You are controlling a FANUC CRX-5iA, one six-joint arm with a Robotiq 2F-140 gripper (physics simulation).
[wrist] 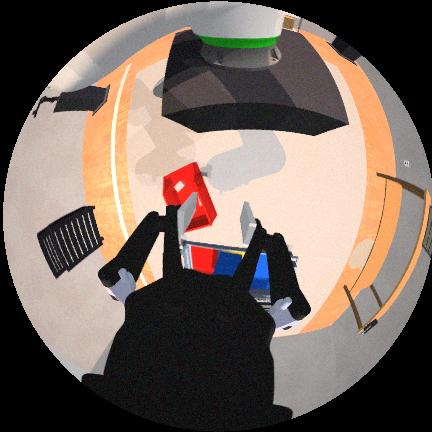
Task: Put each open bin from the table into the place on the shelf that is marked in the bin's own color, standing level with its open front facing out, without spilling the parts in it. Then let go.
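Where they show: gripper, fingertip midpoint: (218,205); arm's base at its link origin: (240,50).
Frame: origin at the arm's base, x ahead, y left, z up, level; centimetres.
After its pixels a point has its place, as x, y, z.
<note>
The red open bin (191,179) @[26.6, -21.2, -19.0] sits on the table at an angle, with light parts inside. My gripper (218,205) @[30.3, -9.4, 0.8] is open with nothing between its fingers; its left finger overlaps the bin's lower part in view. The shelf (186,254) @[51.8, -29.0, -17.7] is below the fingertips in view, largely hidden by the gripper. A red area (201,259) @[54.7, -24.1, -18.6] shows at its left, a darker blue surface (226,264) @[51.7, -13.4, -12.0] beside it, a sliver of yellow (239,254) @[52.5, -10.1, -18.2] and a brighter blue area (262,265) @[58.3, -2.6, -18.6] to the right. Whether the darker blue surface is a bin cannot be told.
The dark robot base block (255,117) @[14.8, -0.9, -8.6] stands on the table (325,180) @[30.8, 19.6, -19.3] at the top of the view. A slatted black chair (72,240) is beyond the left table edge. A wooden-framed chair (405,270) is at the right.
</note>
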